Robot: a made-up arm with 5 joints.
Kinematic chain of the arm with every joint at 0, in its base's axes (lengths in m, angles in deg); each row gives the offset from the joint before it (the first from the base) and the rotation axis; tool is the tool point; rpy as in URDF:
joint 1: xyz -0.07 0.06 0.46 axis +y
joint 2: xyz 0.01 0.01 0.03 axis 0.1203 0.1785 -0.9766
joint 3: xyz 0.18 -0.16 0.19 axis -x
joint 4: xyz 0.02 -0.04 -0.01 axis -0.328 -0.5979 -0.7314
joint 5: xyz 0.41 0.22 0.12 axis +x
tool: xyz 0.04 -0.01 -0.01 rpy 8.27 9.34 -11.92
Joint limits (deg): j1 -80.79..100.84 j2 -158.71..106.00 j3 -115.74..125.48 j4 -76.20..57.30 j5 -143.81..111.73
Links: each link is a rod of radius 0.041 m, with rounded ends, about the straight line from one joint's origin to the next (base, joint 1, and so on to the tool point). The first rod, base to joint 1, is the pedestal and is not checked.
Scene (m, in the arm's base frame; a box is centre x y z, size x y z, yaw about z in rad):
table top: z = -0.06
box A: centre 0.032 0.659 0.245 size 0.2 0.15 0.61 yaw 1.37
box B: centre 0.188 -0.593 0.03 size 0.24 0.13 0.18 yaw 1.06
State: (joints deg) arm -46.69 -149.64 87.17 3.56 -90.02
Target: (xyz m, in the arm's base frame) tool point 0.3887 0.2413 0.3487
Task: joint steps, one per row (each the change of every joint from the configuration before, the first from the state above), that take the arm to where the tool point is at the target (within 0.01 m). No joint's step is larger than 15 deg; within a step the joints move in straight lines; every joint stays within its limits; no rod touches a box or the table.
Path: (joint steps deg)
1: 5.07 6.49 -4.13 -13.29 6.37
2: 5.07 6.48 -4.14 -13.30 6.38
3: 5.07 6.49 -4.13 -13.29 6.37
4: 5.07 6.49 -4.14 -13.29 6.38
5: 5.07 6.48 -4.13 -13.30 6.37
6: 5.07 6.49 -4.13 -13.29 6.38
7: 3.52 12.33 10.93 1.01 -9.49
8: 3.51 12.32 10.94 1.01 -9.48
9: 3.52 12.33 10.94 1.02 -9.49
10: 3.52 12.32 10.94 1.01 -9.49

